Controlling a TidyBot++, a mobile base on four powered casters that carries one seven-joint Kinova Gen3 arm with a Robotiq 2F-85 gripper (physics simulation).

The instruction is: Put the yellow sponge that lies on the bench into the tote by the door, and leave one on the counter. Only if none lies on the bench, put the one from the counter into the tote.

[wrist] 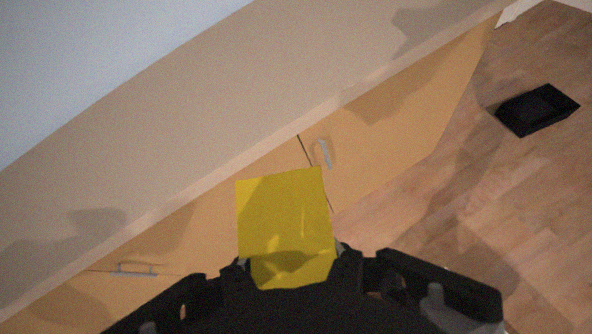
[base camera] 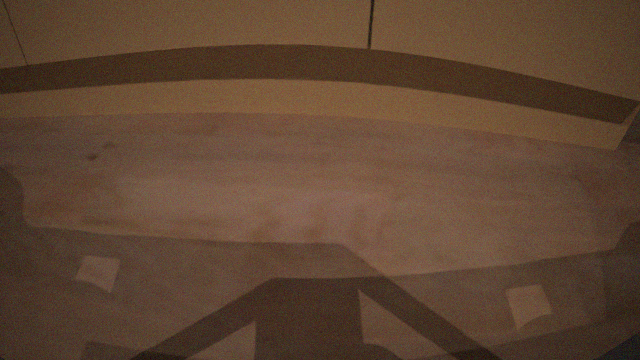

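My gripper is shut on a yellow sponge in the wrist view. The sponge stands out beyond the fingertips, held in the air in front of the cabinet fronts and the long pale top. A dark open box, which may be the tote, stands on the floor at the upper right of the wrist view. Neither the gripper nor the sponge shows in the base camera view. No other sponge can be made out.
A long pale worktop runs diagonally across the wrist view, above orange-brown cabinet fronts with grey handles. In the base camera view, cabinet fronts stand ahead across the wood floor, with shadows in the foreground.
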